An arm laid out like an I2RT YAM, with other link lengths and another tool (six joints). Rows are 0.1 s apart.
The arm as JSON. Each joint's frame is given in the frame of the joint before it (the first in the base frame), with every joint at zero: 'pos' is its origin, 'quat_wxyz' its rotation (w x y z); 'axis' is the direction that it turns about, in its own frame. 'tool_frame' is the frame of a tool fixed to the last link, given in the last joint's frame.
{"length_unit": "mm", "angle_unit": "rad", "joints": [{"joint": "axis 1", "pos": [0.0, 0.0, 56.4], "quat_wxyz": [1.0, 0.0, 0.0, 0.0], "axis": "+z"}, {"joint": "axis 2", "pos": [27.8, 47.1, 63.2], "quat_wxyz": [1.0, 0.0, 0.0, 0.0], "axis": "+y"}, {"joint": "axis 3", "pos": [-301.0, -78.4, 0.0], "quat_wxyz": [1.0, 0.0, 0.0, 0.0], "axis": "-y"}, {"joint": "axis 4", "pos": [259.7, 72.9, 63.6], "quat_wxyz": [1.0, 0.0, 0.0, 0.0], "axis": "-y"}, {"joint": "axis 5", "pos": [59.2, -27.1, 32.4], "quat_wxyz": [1.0, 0.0, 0.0, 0.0], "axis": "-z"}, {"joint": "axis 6", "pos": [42.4, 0.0, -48.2], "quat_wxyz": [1.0, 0.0, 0.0, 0.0], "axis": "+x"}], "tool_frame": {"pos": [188.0, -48.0, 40.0], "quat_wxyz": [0.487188, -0.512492, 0.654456, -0.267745]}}
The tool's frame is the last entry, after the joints.
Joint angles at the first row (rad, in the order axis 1, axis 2, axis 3, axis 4, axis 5, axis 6):
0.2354, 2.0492, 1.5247, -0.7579, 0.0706, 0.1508
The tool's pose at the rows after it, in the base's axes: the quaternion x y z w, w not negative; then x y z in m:
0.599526, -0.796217, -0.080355, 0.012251, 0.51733, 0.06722, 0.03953
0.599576, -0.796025, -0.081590, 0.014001, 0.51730, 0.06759, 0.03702
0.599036, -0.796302, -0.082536, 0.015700, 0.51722, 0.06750, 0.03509
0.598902, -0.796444, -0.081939, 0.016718, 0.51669, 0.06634, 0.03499
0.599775, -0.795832, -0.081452, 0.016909, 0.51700, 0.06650, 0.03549
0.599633, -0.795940, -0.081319, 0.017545, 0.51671, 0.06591, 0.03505
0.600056, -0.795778, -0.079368, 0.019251, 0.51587, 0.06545, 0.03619
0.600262, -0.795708, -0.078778, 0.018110, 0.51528, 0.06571, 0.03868
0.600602, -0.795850, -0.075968, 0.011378, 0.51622, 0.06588, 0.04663
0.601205, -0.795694, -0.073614, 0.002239, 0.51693, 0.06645, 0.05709
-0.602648, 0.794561, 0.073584, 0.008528, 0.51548, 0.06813, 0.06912
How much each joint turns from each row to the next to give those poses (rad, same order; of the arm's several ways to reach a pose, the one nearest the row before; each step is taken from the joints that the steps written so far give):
0.0007, 0.0062, -0.0016, -0.0008, 0.0025, -0.0004
0.0003, 0.0057, 0.0008, 0.0007, -0.0009, -0.0001
-0.0001, 0.0049, 0.0016, -0.0007, -0.0001, 0.0009
-0.0014, -0.0013, -0.0023, -0.0002, 0.0015, -0.0016
0.0002, 0.0000, 0.0016, -0.0013, 0.0004, -0.0022
-0.0008, 0.0000, -0.0016, 0.0005, 0.0006, -0.0007
0.0016, -0.0028, -0.0007, -0.0035, 0.0048, -0.0010
0.0009, -0.0061, -0.0008, -0.0028, 0.0004, 0.0007
-0.0001, -0.0158, 0.0014, -0.0026, -0.0001, 0.0005
-0.0005, -0.0215, 0.0017, -0.0045, -0.0029, 0.0006
0.0000, -0.0298, -0.0036, -0.0063, -0.0089, 0.0006

